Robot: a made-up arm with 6 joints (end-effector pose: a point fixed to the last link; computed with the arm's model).
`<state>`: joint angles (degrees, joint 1 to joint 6).
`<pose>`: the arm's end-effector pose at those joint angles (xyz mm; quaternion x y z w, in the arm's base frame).
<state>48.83 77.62 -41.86 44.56 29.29 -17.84</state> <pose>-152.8 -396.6 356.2 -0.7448 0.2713 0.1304 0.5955</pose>
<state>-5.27 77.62 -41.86 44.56 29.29 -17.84</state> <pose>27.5 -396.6 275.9 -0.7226 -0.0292 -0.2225 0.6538</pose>
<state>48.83 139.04 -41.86 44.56 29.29 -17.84</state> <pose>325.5 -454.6 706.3 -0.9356 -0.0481 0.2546 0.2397</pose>
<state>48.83 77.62 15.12 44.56 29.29 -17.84</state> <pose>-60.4 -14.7 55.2 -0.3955 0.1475 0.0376 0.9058</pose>
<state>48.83 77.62 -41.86 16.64 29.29 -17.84</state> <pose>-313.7 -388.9 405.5 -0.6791 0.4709 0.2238 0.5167</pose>
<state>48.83 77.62 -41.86 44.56 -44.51 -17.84</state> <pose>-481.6 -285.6 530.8 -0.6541 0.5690 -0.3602 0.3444</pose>
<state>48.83 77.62 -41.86 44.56 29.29 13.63</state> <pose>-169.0 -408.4 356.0 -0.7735 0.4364 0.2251 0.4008</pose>
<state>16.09 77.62 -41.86 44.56 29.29 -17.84</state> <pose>-52.2 -396.6 286.6 -0.7514 0.0925 -0.0848 0.6479</pose>
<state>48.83 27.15 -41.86 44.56 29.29 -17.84</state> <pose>-356.5 39.9 233.3 -0.4272 0.4803 -0.0009 0.7660</pose>
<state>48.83 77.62 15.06 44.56 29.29 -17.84</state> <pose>-60.6 -15.2 55.3 -0.3959 0.1477 0.0377 0.9055</pose>
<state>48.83 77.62 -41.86 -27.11 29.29 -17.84</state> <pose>-472.1 -314.9 598.3 -0.4979 0.7238 0.3416 0.3341</pose>
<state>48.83 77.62 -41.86 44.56 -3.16 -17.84</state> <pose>-306.1 -408.3 451.2 -0.7423 0.4243 -0.0909 0.5105</pose>
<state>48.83 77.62 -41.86 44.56 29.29 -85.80</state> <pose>-133.7 -377.9 387.9 -0.5010 -0.1362 -0.0970 0.8491</pose>
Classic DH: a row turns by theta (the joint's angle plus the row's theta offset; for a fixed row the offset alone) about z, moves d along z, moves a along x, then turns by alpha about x. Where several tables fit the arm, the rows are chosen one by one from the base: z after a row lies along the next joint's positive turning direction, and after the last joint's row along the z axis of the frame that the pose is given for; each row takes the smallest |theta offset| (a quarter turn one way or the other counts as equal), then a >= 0, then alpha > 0; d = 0 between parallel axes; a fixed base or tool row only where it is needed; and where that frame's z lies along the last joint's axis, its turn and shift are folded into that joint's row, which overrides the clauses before.
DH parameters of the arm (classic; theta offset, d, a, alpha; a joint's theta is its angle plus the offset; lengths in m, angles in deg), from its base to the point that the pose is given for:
base (fixed): 0 0.4926 0.016 -90
joint 1: -85.32 0.0734 0.1285 92.93
joint 2: -22.25 0.0082 -0.064 132.96
joint 3: 77.73 -0.2436 -0.0942 -70.46
joint 4: 36.76 0.1382 -0.0081 76.64
joint 5: 5.91 -0.3097 0.0658 104.76
joint 6: 89.71 -0.3457 -0.0319 -43.43
tool (fixed): 116.91 0.0274 0 0

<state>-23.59 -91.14 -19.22 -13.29 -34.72 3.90</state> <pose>-608.8 381.1 817.0 0.2585 0.1359 0.8048 0.5168</pose>
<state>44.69 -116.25 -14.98 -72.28 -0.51 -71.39</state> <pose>105.7 289.8 1151.8 0.8900 0.1720 0.1462 0.3961</pose>
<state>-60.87 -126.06 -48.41 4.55 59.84 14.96</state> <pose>-675.2 261.6 796.1 0.4321 -0.5288 0.5773 0.4477</pose>
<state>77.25 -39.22 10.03 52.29 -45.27 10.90</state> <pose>400.4 708.6 566.8 0.6396 0.7139 -0.2182 0.1836</pose>
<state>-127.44 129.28 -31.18 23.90 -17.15 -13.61</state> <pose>61.2 -577.9 219.2 0.0684 -0.2257 -0.9182 0.3182</pose>
